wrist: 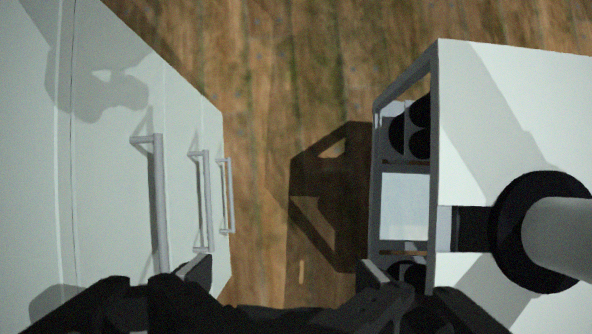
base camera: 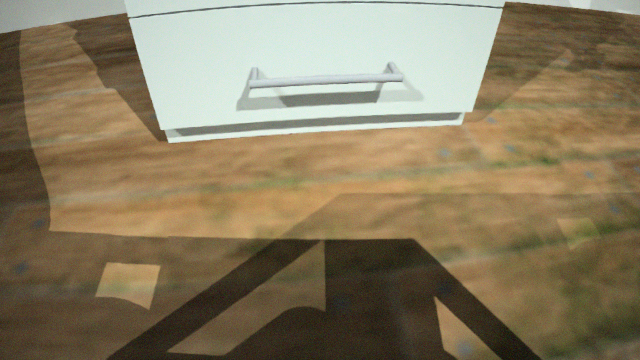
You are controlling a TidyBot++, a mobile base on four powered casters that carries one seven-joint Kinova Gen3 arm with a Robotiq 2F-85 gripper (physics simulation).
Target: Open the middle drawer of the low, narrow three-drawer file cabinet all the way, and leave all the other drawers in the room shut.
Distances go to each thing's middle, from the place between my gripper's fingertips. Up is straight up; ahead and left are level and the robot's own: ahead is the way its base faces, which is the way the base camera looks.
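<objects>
The middle drawer (wrist: pixel 189 206) is in sight, and my gripper is 270 mm above it, 20 mm to the right of it and still 400 mm short of it.
</objects>
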